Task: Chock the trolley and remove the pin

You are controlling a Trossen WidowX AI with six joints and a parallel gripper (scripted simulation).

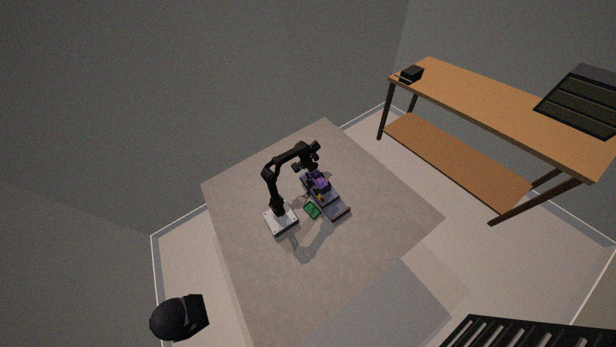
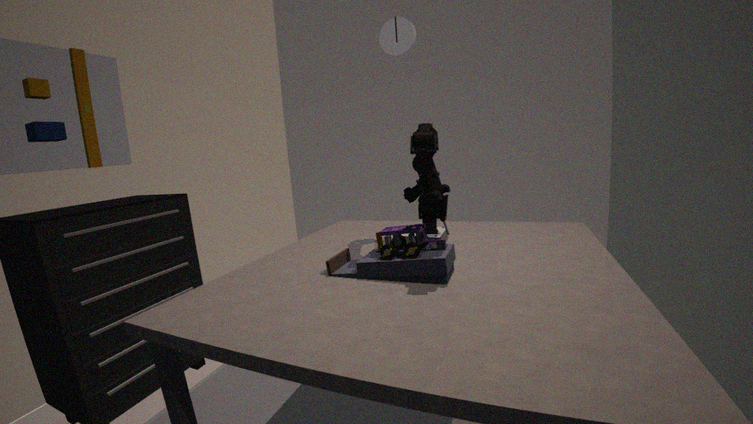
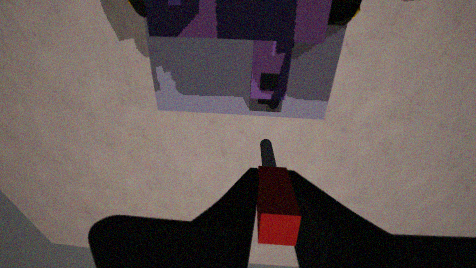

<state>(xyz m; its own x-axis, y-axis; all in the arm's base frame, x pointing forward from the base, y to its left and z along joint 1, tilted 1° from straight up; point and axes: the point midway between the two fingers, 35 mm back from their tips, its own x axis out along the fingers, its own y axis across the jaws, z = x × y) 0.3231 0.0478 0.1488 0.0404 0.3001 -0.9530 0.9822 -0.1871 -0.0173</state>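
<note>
Right now my gripper tip is 200 mm to the left of the green tray, 180 mm above it and 150 mm past it. The rest, counted from my gripper tip: purple trolley 130 mm to the right, 70 mm below; grey ramp 130 mm below, 120 mm to the right; red-headed stop pin right at my gripper tip.
</note>
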